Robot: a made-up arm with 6 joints.
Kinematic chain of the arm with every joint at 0, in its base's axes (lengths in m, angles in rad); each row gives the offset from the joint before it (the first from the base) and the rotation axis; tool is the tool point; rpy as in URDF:
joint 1: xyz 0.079 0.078 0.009 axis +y
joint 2: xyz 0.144 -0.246 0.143 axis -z
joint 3: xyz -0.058 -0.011 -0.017 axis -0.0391 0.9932 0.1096
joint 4: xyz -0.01 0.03 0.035 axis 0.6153 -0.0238 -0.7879
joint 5: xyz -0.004 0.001 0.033 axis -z
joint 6: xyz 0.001 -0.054 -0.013 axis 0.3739 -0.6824 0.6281
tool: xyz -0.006 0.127 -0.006 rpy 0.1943 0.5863 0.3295
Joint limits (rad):
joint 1: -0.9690..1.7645
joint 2: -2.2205..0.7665
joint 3: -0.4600..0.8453
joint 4: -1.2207..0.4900
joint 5: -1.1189..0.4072
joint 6: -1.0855..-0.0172
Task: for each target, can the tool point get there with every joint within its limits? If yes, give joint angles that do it. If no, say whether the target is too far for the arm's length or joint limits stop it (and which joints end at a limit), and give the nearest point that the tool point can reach.
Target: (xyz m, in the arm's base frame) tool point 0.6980 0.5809 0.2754
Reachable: no: too far | nearest point 0.2896 -0.0369 0.0996 | short by 0.761 m
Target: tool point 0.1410 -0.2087 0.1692
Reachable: yes | joints -0.0413 -1.6881 -0.0531 0.1557 0.1178 -0.4685
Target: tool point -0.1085 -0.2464 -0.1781
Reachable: no: joint limits stop it (at a limit: joint 1, joint 2, joint 3, joint 5, joint 6) | nearest point 0.1134 -0.2465 -0.1917 | short by 0.222 m
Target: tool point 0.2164 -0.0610 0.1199
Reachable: yes | joints 0.4480 0.3245 0.3915 -0.3109 -0.5072 -0.3622
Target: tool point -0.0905 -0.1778 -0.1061
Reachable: no: joint limits stop it (at a limit: joint 1, joint 3, joint 5, joint 6) | nearest point -0.0353 -0.1726 0.0710 | short by 0.186 m
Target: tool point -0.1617 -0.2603 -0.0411
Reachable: no: joint limits stop it (at a limit: joint 1, joint 3, joint 5, joint 6) | nearest point -0.0466 -0.2115 0.0860 | short by 0.178 m
